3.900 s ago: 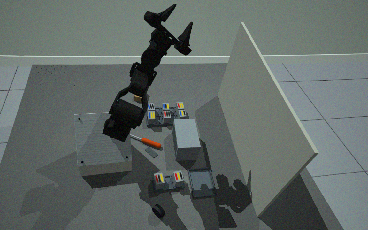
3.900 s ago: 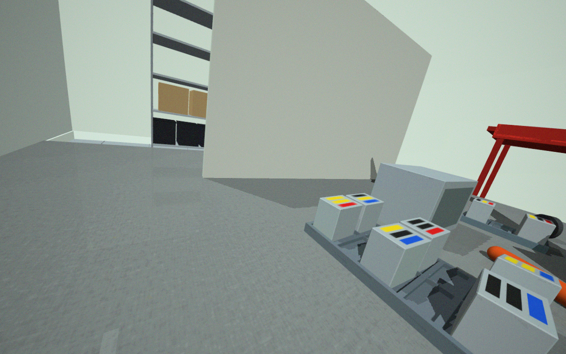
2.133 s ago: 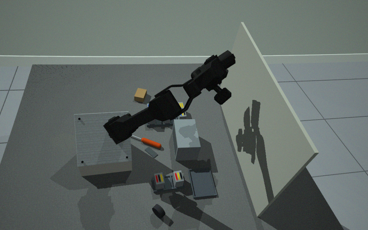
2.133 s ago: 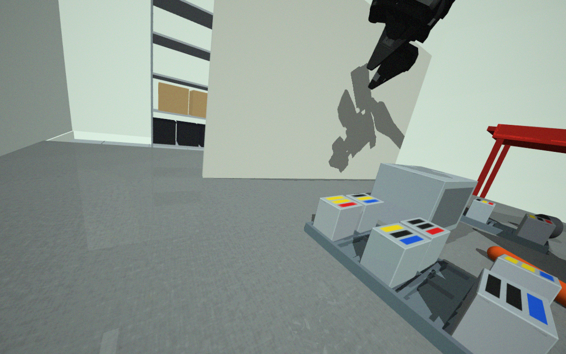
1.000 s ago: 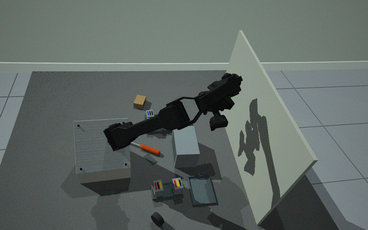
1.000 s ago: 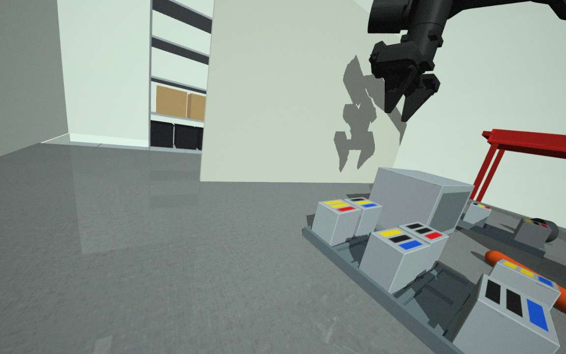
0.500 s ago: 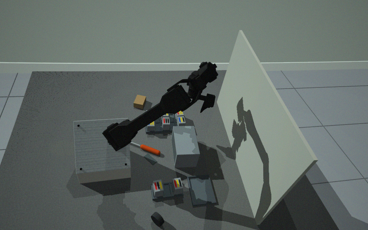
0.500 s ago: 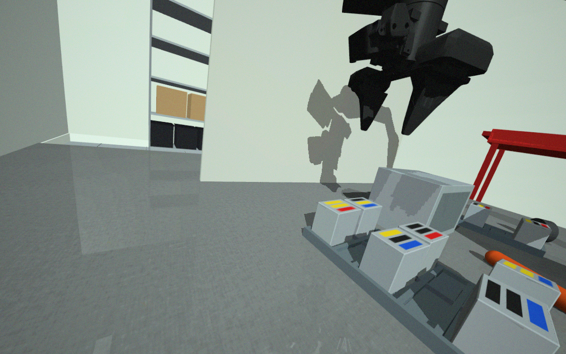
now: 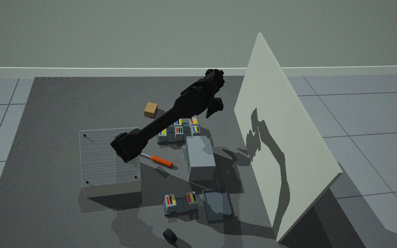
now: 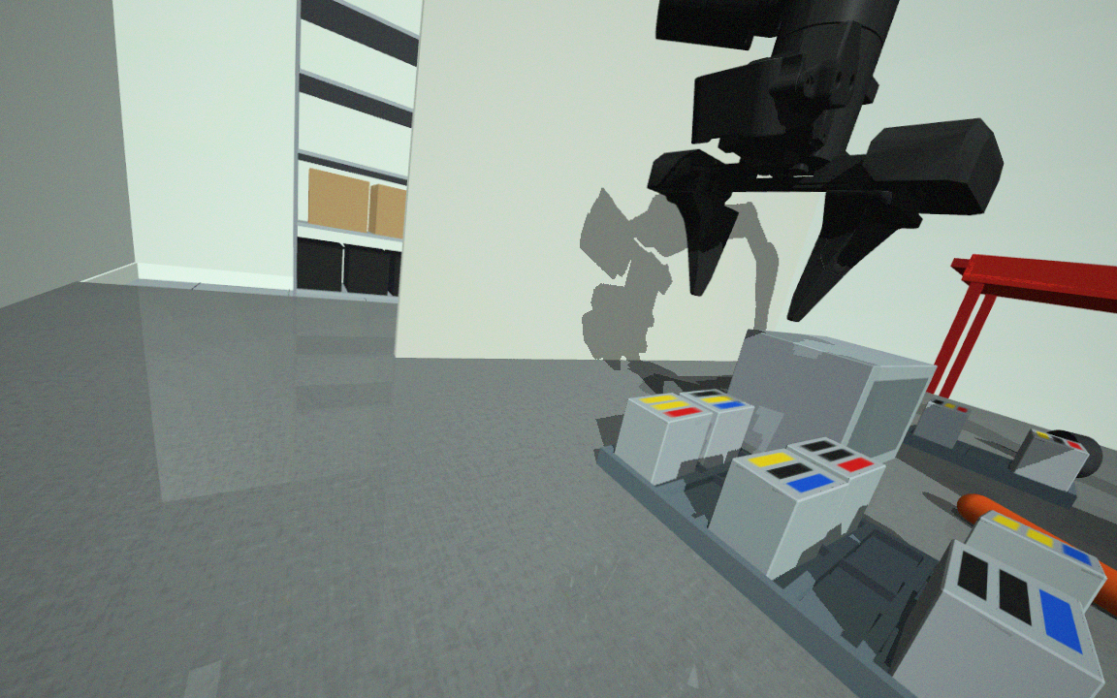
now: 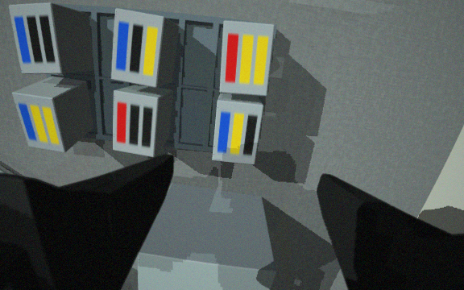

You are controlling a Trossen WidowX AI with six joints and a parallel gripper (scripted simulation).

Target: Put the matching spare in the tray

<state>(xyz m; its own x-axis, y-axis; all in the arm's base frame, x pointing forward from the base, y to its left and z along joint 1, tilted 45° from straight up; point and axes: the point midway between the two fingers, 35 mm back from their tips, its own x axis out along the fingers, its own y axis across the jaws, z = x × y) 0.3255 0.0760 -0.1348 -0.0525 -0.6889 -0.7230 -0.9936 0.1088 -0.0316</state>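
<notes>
Now: the grey tray 10 mm behind my gripper tip, 360 mm to the right of it and 120 mm below it. Round my gripper tip: tan block: 180 mm behind, 200 mm to the left, 110 mm below; then mounted unit: 30 mm behind, 150 mm to the right, 70 mm below; then beige panel: 220 mm ahead, 200 mm to the right, 100 mm above.
</notes>
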